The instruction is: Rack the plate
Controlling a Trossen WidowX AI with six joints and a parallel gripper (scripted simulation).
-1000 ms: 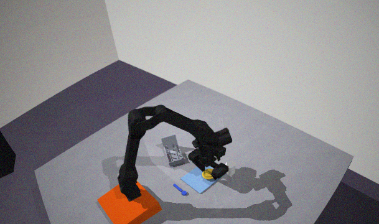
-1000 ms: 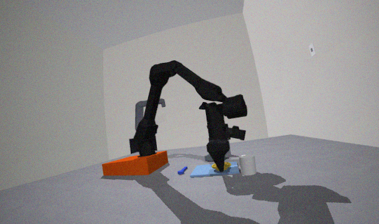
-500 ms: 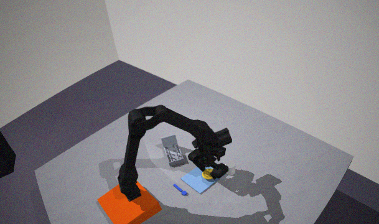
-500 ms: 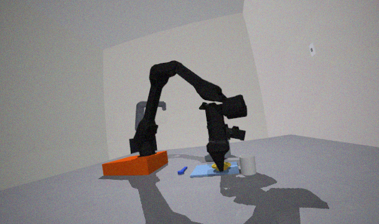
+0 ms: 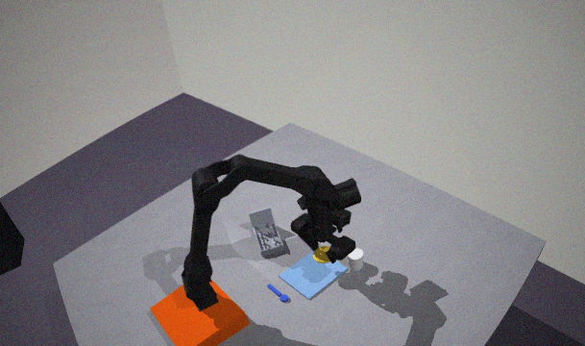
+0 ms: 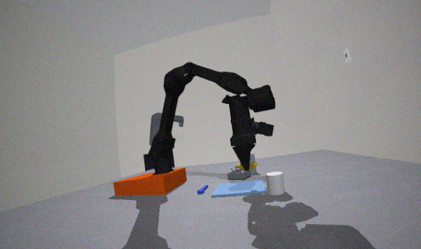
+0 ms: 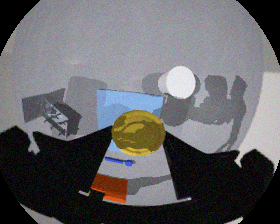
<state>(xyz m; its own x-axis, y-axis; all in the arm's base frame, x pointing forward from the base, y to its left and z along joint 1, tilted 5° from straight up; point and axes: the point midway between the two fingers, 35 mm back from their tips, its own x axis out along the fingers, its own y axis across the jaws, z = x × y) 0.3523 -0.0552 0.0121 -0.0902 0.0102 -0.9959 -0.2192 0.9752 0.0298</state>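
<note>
Now: gripper tip 22 cm to the right of the grey dish rack, 8 cm past it and 4 cm above it. Also, from my gripper tip: yellow plate: 1 cm above; light blue mat: 6 cm below, 4 cm behind, 2 cm to the left; white cup: 8 cm ahead, 4 cm below, 3 cm to the right.
</note>
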